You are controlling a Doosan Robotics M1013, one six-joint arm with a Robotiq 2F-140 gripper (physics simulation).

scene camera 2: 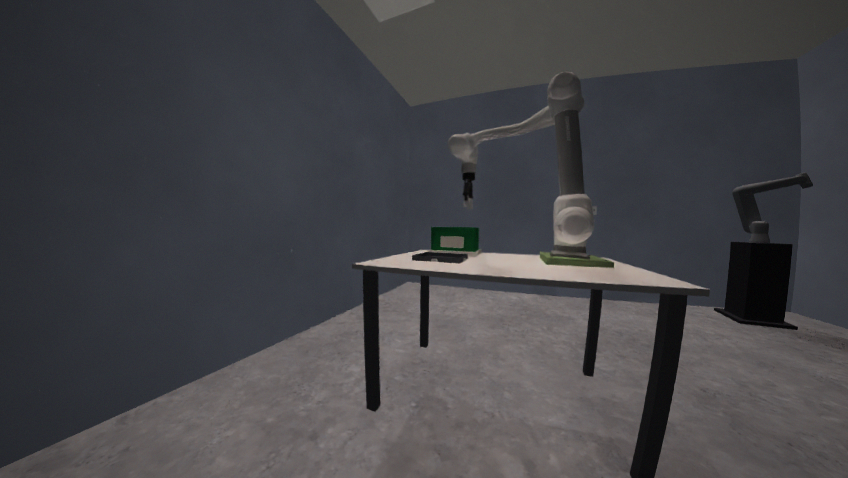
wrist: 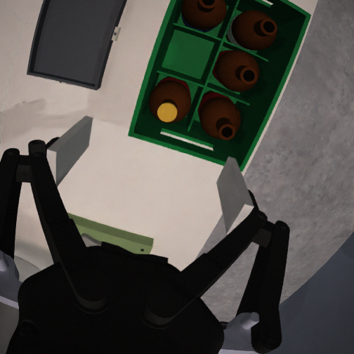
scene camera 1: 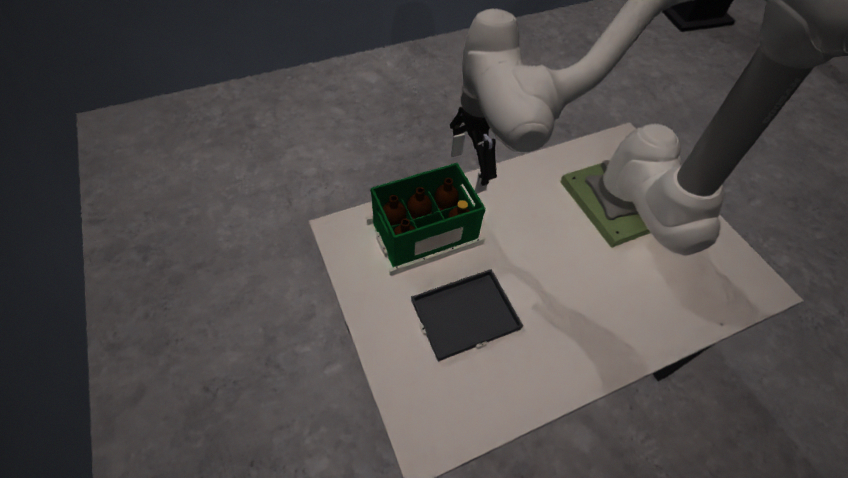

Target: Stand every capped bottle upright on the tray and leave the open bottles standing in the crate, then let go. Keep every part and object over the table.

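Frame: origin at the arm's base, x up, y right, z ahead, level; centimetres.
Seen in the pictures: gripper, fingertip midpoint: (scene camera 2: 468, 207) (scene camera 1: 468, 172); arm's base at its link origin: (scene camera 2: 568, 256) (scene camera 1: 620, 194).
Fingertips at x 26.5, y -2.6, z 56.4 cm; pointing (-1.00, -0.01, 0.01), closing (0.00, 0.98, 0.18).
Pixels of each thing's top centre, then the offset from my fingertips to it.
- green crate at its top centre: (scene camera 1: 427, 198) (scene camera 2: 455, 227) dx -12.1, dy +3.4, dz +9.5 cm
- brown bottle with a yellow cap, top centre: (scene camera 1: 462, 204) dx -13.3, dy +0.1, dz -0.1 cm
- open brown bottle at its top centre: (scene camera 1: 405, 222) dx -13.3, dy -2.7, dz +17.3 cm
- dark tray at its top centre: (scene camera 1: 466, 311) (scene camera 2: 440, 254) dx -27.1, dy -26.1, dz +5.1 cm
The green crate (scene camera 1: 404, 251) (scene camera 2: 454, 230) (wrist: 287, 57) stands at the table's back left. A brown bottle with a yellow cap (scene camera 1: 462, 205) (wrist: 167, 112) stands in its near row, at the right end in scene view 1. An open brown bottle (scene camera 1: 404, 227) (wrist: 202, 14) stands at that row's other end, with an empty compartment between. Three open bottles (scene camera 1: 419, 204) (wrist: 235, 71) stand in the far row. The dark tray (scene camera 1: 466, 314) (scene camera 2: 440, 257) (wrist: 75, 40) is empty. My gripper (scene camera 1: 469, 162) (scene camera 2: 468, 203) (wrist: 156, 150) is open and empty, well above table height, near the crate's right end.
White rails (scene camera 1: 437, 257) edge the crate's base, and small white blocks (scene camera 1: 481, 344) touch the tray's sides. The arm's green base plate (scene camera 1: 617, 236) (scene camera 2: 576, 260) (wrist: 112, 235) is right of the crate in scene view 1. The table edge (scene camera 1: 341, 212) runs close behind the crate.
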